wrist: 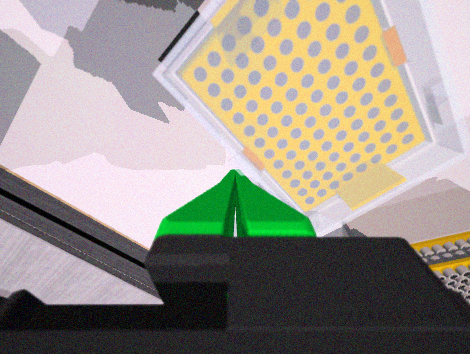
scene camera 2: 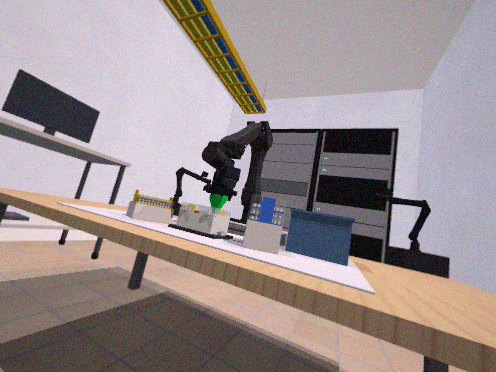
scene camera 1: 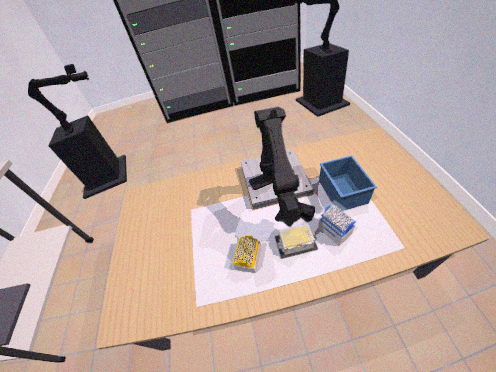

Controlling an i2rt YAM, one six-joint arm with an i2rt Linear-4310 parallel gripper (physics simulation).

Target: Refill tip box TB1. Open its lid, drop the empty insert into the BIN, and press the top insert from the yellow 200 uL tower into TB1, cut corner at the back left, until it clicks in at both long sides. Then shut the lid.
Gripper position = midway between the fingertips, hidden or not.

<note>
My gripper (wrist: 235, 177) is shut and touches a clear lid (wrist: 334, 115). Further things: a blue bin (scene camera 2: 327, 237).
The blue bin shows as well in scene camera 1 (scene camera 1: 344, 180).
</note>
